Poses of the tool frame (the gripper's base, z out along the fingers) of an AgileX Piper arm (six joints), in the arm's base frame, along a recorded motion.
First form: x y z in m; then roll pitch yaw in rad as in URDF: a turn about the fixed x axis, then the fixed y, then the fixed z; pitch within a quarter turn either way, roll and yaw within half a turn.
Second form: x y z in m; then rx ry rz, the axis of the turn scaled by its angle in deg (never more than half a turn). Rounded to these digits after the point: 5 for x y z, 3 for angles.
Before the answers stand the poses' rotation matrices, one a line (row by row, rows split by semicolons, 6 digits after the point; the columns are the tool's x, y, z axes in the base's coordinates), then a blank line. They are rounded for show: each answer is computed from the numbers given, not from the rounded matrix.
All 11 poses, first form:
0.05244 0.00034 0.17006 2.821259 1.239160 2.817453
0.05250 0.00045 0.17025 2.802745 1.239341 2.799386
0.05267 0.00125 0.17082 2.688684 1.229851 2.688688
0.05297 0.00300 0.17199 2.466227 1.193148 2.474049
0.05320 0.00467 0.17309 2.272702 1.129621 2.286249
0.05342 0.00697 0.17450 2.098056 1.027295 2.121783
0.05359 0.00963 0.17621 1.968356 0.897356 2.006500
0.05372 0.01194 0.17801 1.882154 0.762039 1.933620
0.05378 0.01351 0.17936 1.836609 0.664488 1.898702
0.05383 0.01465 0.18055 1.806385 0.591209 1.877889
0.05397 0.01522 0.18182 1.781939 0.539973 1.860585
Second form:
-0.308636 0.020070 0.950969; 0.103698 0.994528 0.012666; -0.945511 0.102523 -0.309028
-0.306551 0.020403 0.951636; 0.109200 0.993923 0.013867; -0.945570 0.108170 -0.306916
-0.300666 0.022644 0.953461; 0.146317 0.988978 0.022652; -0.942439 0.146318 -0.300666
-0.289584 0.026776 0.956778; 0.228269 0.972697 0.041868; -0.929534 0.230527 -0.287790
-0.280096 0.034414 0.959355; 0.322300 0.944721 0.060210; -0.904250 0.326065 -0.275704
-0.270735 0.041469 0.961760; 0.440604 0.893621 0.085499; -0.855903 0.446903 -0.260206
-0.263223 0.046820 0.963598; 0.565411 0.816786 0.114764; -0.781681 0.575037 -0.241469
-0.256756 0.053156 0.965013; 0.676333 0.723146 0.140116; -0.690398 0.688646 -0.221624
-0.253537 0.057071 0.965641; 0.745288 0.647900 0.157390; -0.616656 0.759584 -0.206801
-0.250980 0.058664 0.966213; 0.791425 0.587173 0.169927; -0.557365 0.807333 -0.193797
-0.245094 0.057194 0.967811; 0.821959 0.541622 0.176150; -0.514113 0.838674 -0.179759

0.05244 0.00034 0.17006 5.114 107.928 4.759
0.05250 0.00045 0.17025 5.358 107.795 5.045
0.05267 0.00125 0.17082 7.004 107.373 7.004
0.05297 0.00300 0.17199 10.648 106.464 11.372
0.05320 0.00467 0.17309 15.048 105.484 16.295
0.05342 0.00697 0.17450 20.700 104.110 22.861
0.05359 0.00963 0.17621 26.989 102.337 30.408
0.05372 0.01194 0.17801 33.229 100.282 37.751
0.05378 0.01351 0.17936 37.553 98.673 42.918
0.05383 0.01465 0.18055 40.708 97.304 46.798
0.05397 0.01522 0.18182 42.905 95.970 49.527

